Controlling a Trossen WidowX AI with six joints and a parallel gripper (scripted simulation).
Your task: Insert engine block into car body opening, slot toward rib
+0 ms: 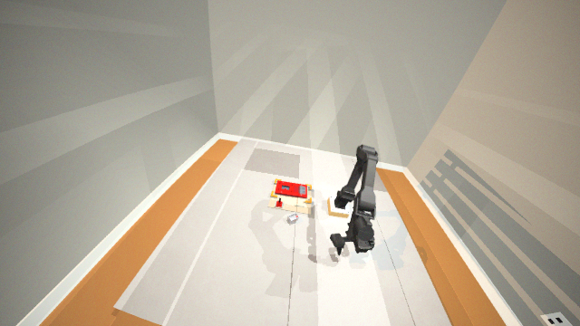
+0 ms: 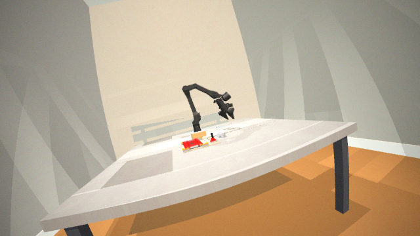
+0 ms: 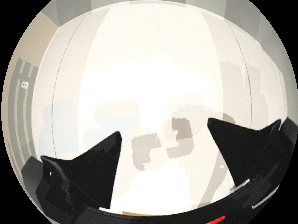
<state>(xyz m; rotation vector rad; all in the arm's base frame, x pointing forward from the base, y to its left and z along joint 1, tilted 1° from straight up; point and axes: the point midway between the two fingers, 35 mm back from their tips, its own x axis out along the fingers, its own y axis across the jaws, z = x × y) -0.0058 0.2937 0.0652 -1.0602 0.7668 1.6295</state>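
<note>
Right now the engine block is 27 cm ahead of my gripper tip, 17 cm to the right of it and 6 cm below it.
</note>
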